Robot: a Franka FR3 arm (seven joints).
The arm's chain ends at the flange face. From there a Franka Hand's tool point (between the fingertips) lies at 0.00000 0.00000 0.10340 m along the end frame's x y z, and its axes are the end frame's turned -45 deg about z.
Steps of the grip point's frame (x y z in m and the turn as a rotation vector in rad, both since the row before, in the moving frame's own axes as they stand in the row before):
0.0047, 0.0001, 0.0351, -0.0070, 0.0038, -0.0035
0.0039, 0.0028, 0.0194, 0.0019, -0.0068, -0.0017
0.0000, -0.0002, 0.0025, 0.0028, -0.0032, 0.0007
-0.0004, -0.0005, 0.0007, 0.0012, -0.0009, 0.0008
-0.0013, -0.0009, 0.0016, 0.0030, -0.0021, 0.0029
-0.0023, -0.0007, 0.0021, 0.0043, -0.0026, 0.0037
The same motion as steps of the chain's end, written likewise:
0.0026, -0.0035, 0.0351, -0.0023, 0.0076, -0.0035
0.0054, -0.0011, 0.0194, -0.0035, -0.0062, -0.0017
0.0003, -0.0002, 0.0025, -0.0003, -0.0042, 0.0007
-0.0005, 0.0000, 0.0007, 0.0002, -0.0015, 0.0008
-0.0012, 0.0003, 0.0016, 0.0006, -0.0036, 0.0029
-0.0016, 0.0013, 0.0021, 0.0012, -0.0049, 0.0037

